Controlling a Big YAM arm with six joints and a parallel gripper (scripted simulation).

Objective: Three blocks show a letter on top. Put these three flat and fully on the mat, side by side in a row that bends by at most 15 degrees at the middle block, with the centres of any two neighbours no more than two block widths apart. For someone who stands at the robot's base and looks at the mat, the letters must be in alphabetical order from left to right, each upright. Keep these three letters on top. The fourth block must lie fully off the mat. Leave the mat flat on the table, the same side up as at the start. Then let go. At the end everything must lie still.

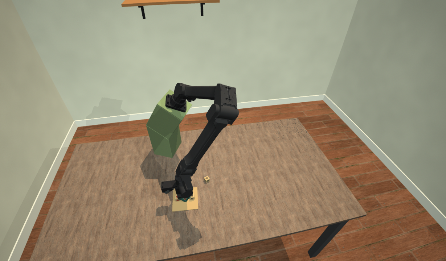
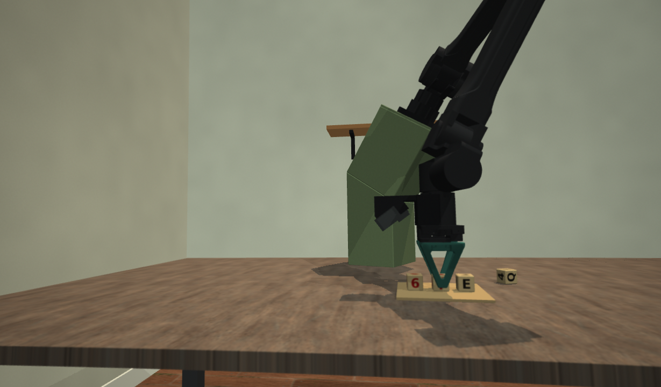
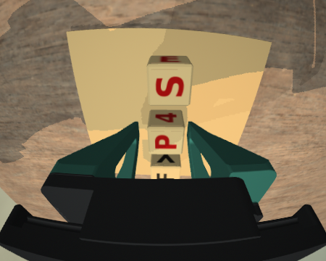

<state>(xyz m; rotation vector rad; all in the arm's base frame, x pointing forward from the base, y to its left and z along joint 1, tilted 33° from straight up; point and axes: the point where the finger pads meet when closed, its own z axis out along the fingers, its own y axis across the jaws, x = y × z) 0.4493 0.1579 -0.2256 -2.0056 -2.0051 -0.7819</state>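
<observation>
Right now my hand is 2 cm above the tan mat.
</observation>
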